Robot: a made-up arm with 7 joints.
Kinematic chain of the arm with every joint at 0, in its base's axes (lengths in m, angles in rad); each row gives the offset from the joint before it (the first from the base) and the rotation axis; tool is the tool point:
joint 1: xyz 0 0 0 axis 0 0.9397 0.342
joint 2: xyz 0 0 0 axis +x
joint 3: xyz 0 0 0 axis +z
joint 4: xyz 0.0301 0 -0.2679 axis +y
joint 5: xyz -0.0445 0 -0.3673 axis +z
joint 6: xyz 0 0 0 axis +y
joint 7: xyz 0 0 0 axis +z
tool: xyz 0 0 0
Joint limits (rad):
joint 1: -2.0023..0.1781
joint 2: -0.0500..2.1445
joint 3: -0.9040..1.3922
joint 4: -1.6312..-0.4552
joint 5: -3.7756..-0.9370
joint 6: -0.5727..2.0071
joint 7: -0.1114..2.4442
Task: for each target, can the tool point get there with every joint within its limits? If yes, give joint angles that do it. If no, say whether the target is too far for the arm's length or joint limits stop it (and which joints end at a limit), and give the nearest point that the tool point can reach.
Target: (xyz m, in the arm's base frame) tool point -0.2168 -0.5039 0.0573
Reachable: no: joint limits stop it (at a limit: joint 1, joint 2, joint 3, joint 4) | nearest point 0.0288 -0.4752 0.1305 | short by 0.258 m
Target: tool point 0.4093 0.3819 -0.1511
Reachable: yes | joints -0.2202 1.0241 0.0521 -1.1154 -2.0605 -0.0974 0.0875
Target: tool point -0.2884 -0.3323 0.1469
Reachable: no: joint limits stop it (at a limit: joint 1, joint 2, joint 4) | nearest point 0.0243 -0.4498 0.2020 | short by 0.339 m
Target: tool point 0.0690 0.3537 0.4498
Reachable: yes | joints -0.7862 1.7924 0.7087 -1.1410 -1.4743 0.2589 1.5814
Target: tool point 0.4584 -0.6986 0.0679
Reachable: no: too far | nearest point 0.3744 -0.4720 0.0913 | short by 0.243 m
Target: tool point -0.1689 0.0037 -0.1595
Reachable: no: joint limits stop it (at a limit: joint 1, joint 2, joint 3, joint 4) | nearest point -0.4365 0.2255 -0.0486 | short by 0.365 m
